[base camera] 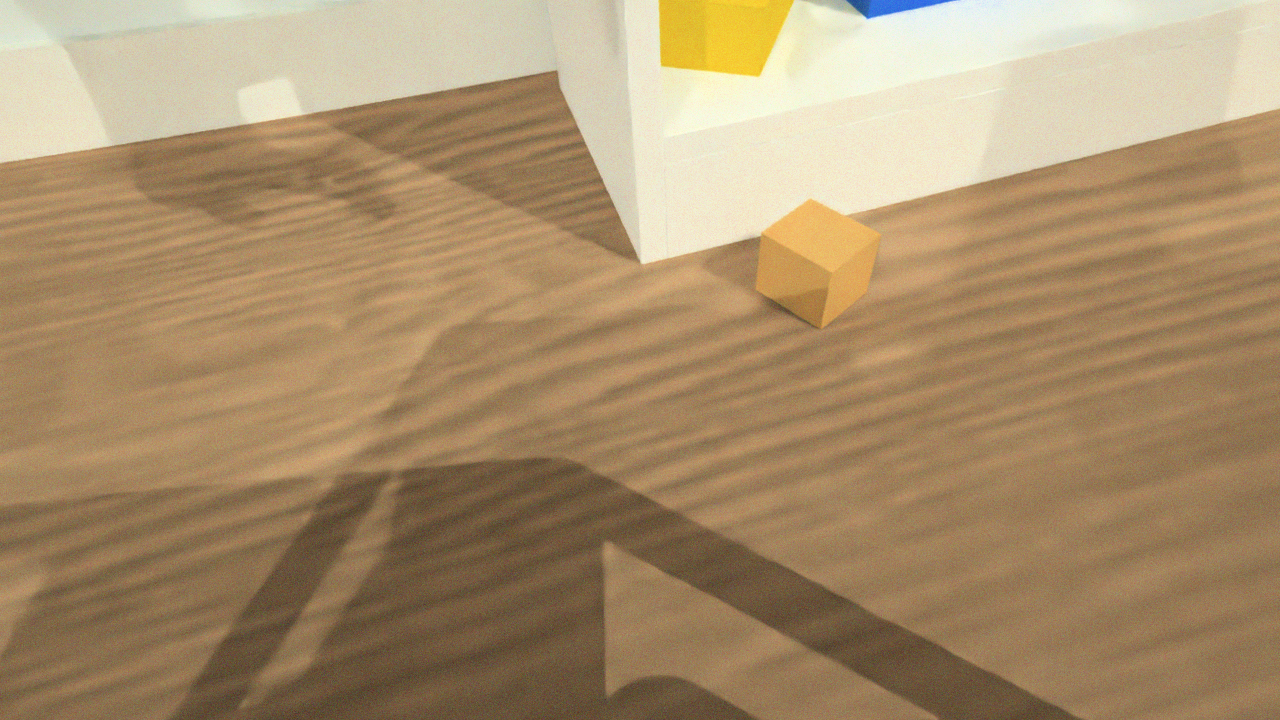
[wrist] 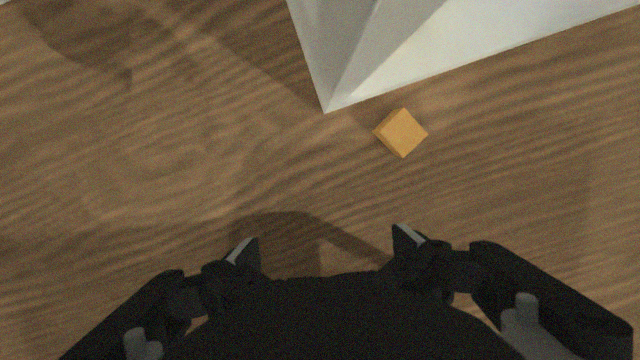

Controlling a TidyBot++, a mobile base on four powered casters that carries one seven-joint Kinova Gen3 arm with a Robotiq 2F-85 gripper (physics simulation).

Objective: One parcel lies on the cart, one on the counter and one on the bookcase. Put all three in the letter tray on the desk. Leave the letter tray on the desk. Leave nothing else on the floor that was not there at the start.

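Places are measured from the arm's base along level axes (x ahead, y left, z up), in metres.
Pixels of known places: gripper, fingertip midpoint: (wrist: 325, 245).
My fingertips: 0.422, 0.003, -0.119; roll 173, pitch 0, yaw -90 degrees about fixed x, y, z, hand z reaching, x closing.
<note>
For each thing: its top centre in the pictures, then the offset to it from my fingertips, as dx, dy, dz. "*": a spot on its surface instead. Level surfaces: height alone.
- small orange-tan cube at its top centre: (base camera: 820, 233) (wrist: 403, 133) +0.052, -0.130, -0.228
- yellow object at a spot on its surface: (base camera: 720, 35) * +0.174, -0.079, -0.153
- blue object at a spot on its surface: (base camera: 904, 5) * +0.242, -0.227, -0.174
- wooden floor at its surface level: dz -0.278
A small orange-tan cube (base camera: 816, 264) (wrist: 401, 133) lies on the wooden floor close to the front corner of a white bookcase-like unit (base camera: 939, 147) (wrist: 425, 60). I cannot tell for sure whether the cube is a parcel. My gripper (wrist: 325, 245) is open and empty, pointing down above the floor. In the wrist view the cube is ahead of the fingertips and a little to the right, apart from them. The letter tray, desk, cart and counter cannot be identified in these views.
A yellow object (base camera: 720, 35) and a blue object (base camera: 904, 5) rest on the low shelf of the white unit, partly cut off by the picture edge. Another white furniture base (base camera: 179, 98) stands at the back left. Shadows fall across the wooden floor (base camera: 1029, 429).
</note>
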